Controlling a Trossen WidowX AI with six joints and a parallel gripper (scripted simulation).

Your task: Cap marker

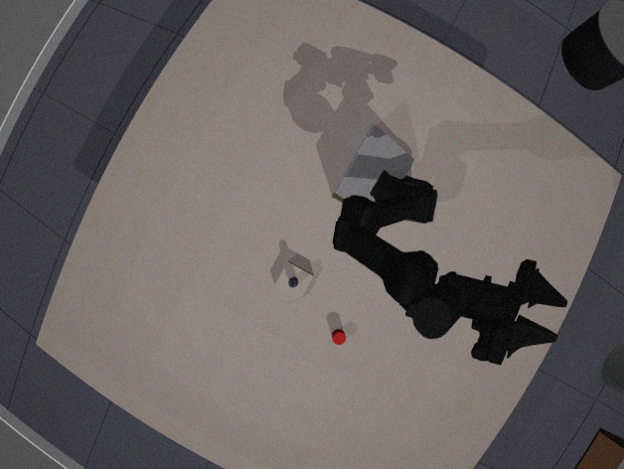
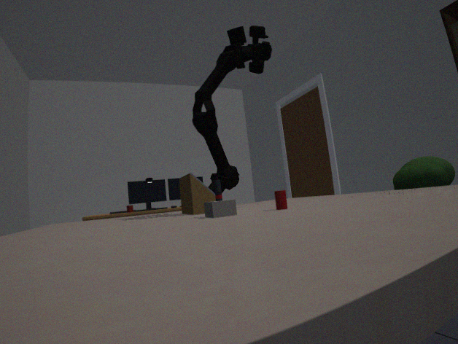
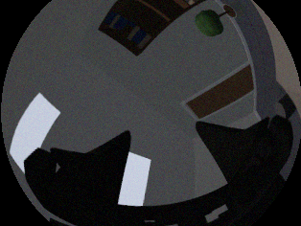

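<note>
The red cap lies 640 mm below my gripper tip, 250 mm ahead of it and 190 mm to the right of it. Round my gripper tip: grey holder block: 650 mm below, 350 mm to the right, 190 mm ahead.
</note>
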